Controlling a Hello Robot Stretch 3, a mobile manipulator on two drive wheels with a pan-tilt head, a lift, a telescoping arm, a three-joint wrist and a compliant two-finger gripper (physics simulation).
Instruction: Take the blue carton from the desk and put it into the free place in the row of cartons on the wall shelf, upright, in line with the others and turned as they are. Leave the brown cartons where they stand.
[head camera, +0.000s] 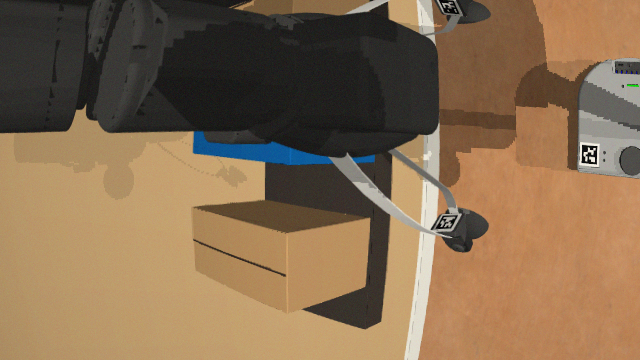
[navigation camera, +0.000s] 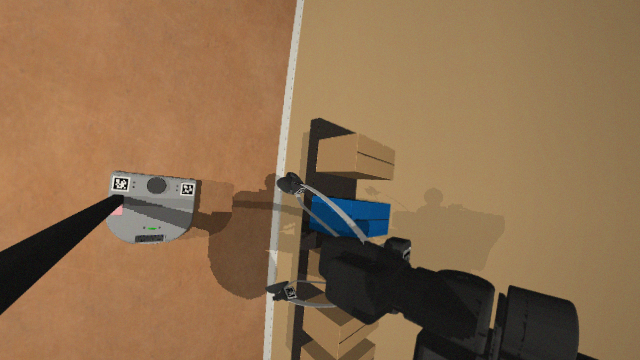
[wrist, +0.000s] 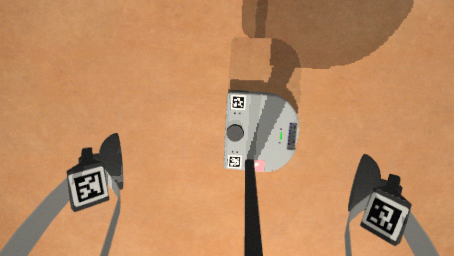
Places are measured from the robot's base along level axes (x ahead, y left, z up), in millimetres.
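Where they show: gripper, fingertip midpoint: (head camera: 480, 115) (navigation camera: 277, 233) (wrist: 236, 163); robot's base, link origin: (head camera: 630, 159) (navigation camera: 156, 184) (wrist: 237, 125).
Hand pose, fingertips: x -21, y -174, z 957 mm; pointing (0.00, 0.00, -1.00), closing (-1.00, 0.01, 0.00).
Observation:
Each offset is from my fingertips to the centre of the thing. Level surfaces: height alone.
The blue carton @(dx +0, dy -408, dz -157 mm) (head camera: 285, 154) (navigation camera: 375, 212) stands upright on the dark wall shelf (head camera: 310, 185) (navigation camera: 313, 150), its seam turned like those of the brown cartons. It looks in line with them. A gap parts it from the end brown carton @(dx +210, dy -411, dz -157 mm) (head camera: 325, 260) (navigation camera: 337, 157). More brown cartons @(dx -392, dy -424, dz -157 mm) (navigation camera: 322, 327) stand on its other side. My gripper (head camera: 462, 120) (navigation camera: 283, 237) (wrist: 236, 163) is wide open and empty. The hand hides most of the blue carton in the head view and parts of the row in the navigation view. No carton shows between the fingers in the wrist view. The desk does not show.
The robot's grey base (head camera: 607, 120) (navigation camera: 175, 200) (wrist: 270, 150) stands on the brown floor @(dz -956 mm) (head camera: 525, 250) (navigation camera: 150, 75) (wrist: 165, 75). The tan wall (head camera: 100, 275) (navigation camera: 500, 125) carries the shelf, with a white skirting (head camera: 416, 300) (navigation camera: 291, 85). The black mast (navigation camera: 50, 257) (wrist: 252, 215) rises from the base.

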